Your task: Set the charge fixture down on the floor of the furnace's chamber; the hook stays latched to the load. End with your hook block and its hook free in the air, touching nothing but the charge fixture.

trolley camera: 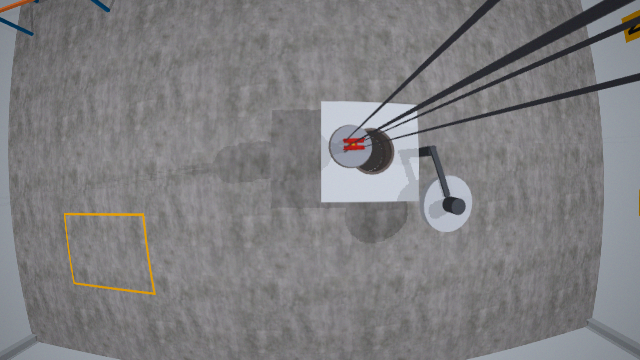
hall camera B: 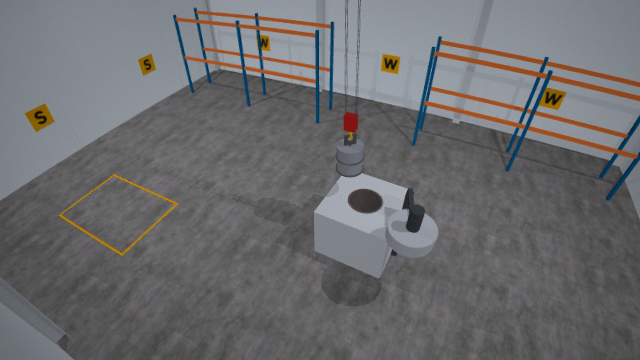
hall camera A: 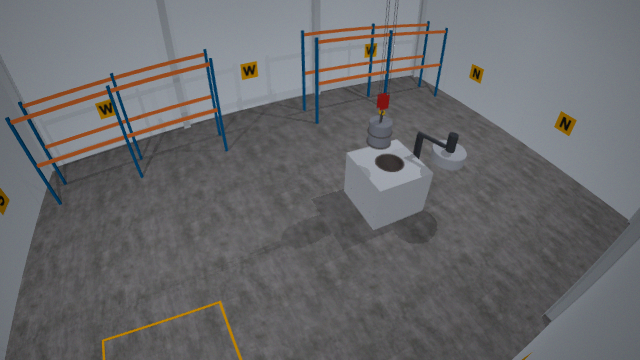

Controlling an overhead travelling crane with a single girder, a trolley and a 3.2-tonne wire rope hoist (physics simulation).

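Note:
The grey drum-shaped charge fixture [hall camera A: 380, 134] [hall camera B: 349, 158] [trolley camera: 341, 156] hangs upright in the air, above the level of the furnace's top. My hook [hall camera A: 382, 113] [hall camera B: 351, 135] [trolley camera: 354, 144] is latched to the lug on its top, below the red hook block [hall camera A: 383, 101] [hall camera B: 350, 122]. The white furnace [hall camera A: 360, 175] [hall camera B: 345, 242] [trolley camera: 337, 190] has a round chamber opening [hall camera A: 389, 163] [hall camera B: 365, 201] [trolley camera: 383, 156] in its top. In the trolley view the fixture is left of the opening's centre and covers its left part. The chamber floor is hidden in the hall views.
The round white furnace lid [hall camera A: 445, 159] [hall camera B: 412, 245] [trolley camera: 447, 222] is swung aside on a dark arm [hall camera A: 433, 138] [trolley camera: 440, 172]. Blue and orange racks [hall camera A: 316, 100] [hall camera B: 317, 100] stand along the W wall. A yellow rectangle [hall camera A: 161, 321] [hall camera B: 145, 189] [trolley camera: 104, 214] is marked on the floor.

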